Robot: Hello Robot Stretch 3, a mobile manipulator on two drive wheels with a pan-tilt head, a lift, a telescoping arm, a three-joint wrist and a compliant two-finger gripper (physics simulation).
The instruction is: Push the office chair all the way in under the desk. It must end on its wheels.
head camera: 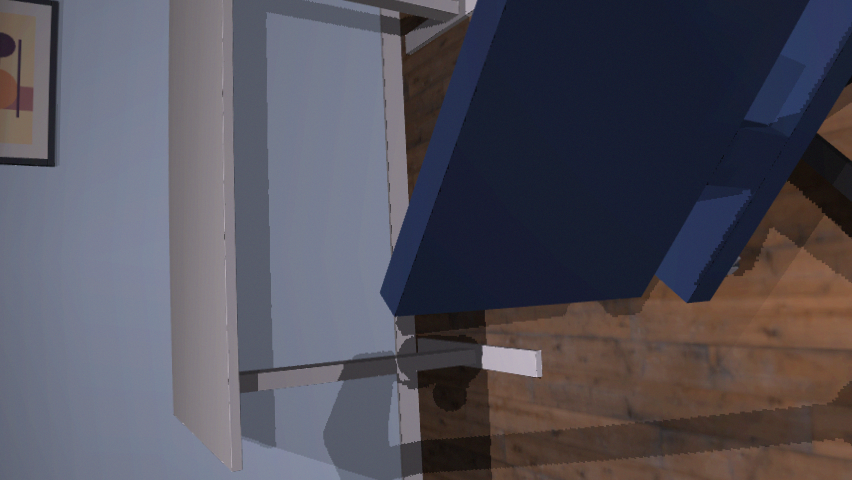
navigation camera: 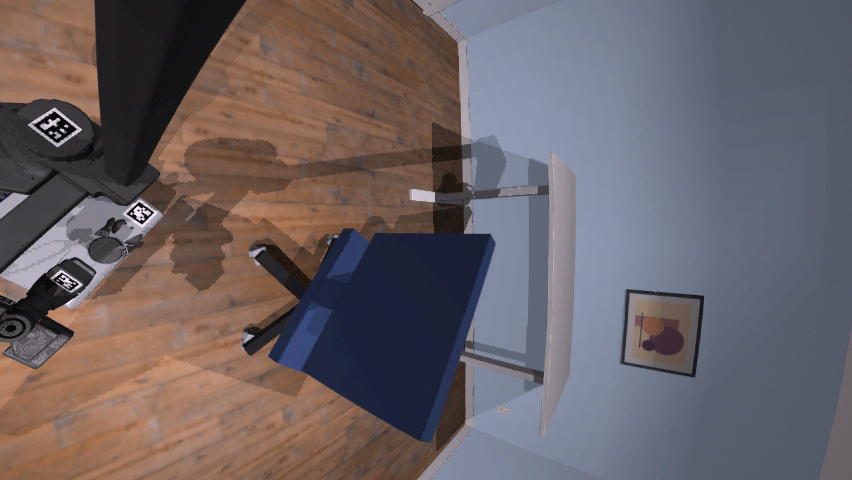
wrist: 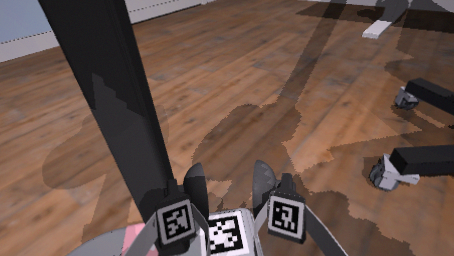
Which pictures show my gripper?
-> The navigation camera view and the wrist view only.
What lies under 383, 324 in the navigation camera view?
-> A dark blue chair seat.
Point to a dark blue chair seat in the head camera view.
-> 574, 157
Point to my gripper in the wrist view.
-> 229, 180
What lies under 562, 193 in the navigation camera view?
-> A white desk.
